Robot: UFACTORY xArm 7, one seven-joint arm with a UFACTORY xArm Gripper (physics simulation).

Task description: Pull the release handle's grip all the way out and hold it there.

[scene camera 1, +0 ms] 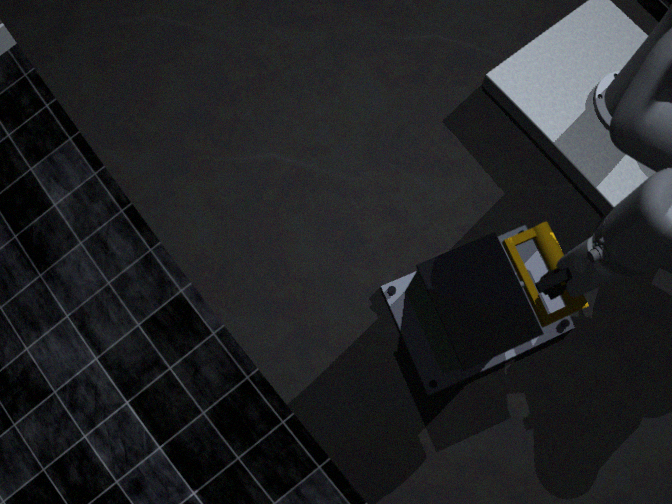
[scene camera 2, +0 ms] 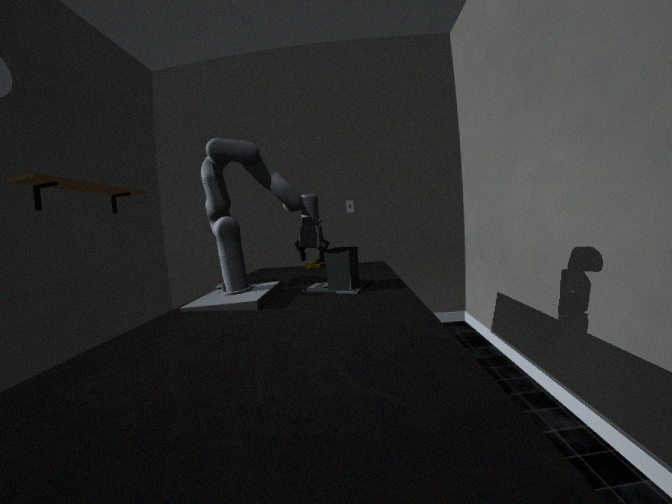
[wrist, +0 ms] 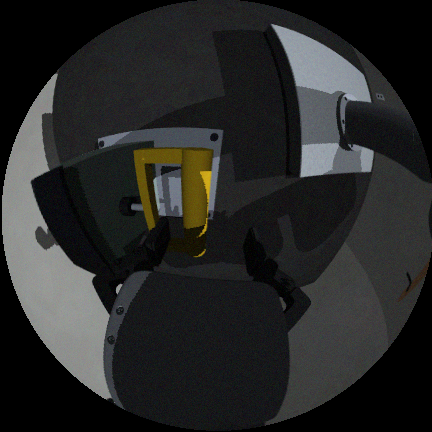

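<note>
The release handle is a yellow rectangular frame with a thick round grip bar [scene camera 1: 550,246] [wrist: 196,195]; it also shows small in scene camera 2 [scene camera 2: 313,265]. A short metal rod [wrist: 136,206] joins it to the dark housing [scene camera 1: 472,303] [scene camera 2: 339,271] [wrist: 100,195]. My gripper [scene camera 1: 567,288] [scene camera 2: 312,259] [wrist: 207,232] is open and points down at the handle's near end. In the wrist view the left finger is over the frame's opening and the right finger is beyond the grip bar's outer side. The bar is nearer the left finger. Whether a finger touches it cannot be told.
The housing stands on a light grey base plate [scene camera 1: 400,286] [wrist: 165,137] with dark corner bolts. The arm's white base slab [scene camera 1: 553,70] [scene camera 2: 233,300] [wrist: 320,65] is on the handle's side of the housing. A wooden shelf [scene camera 2: 81,185] hangs on the left wall.
</note>
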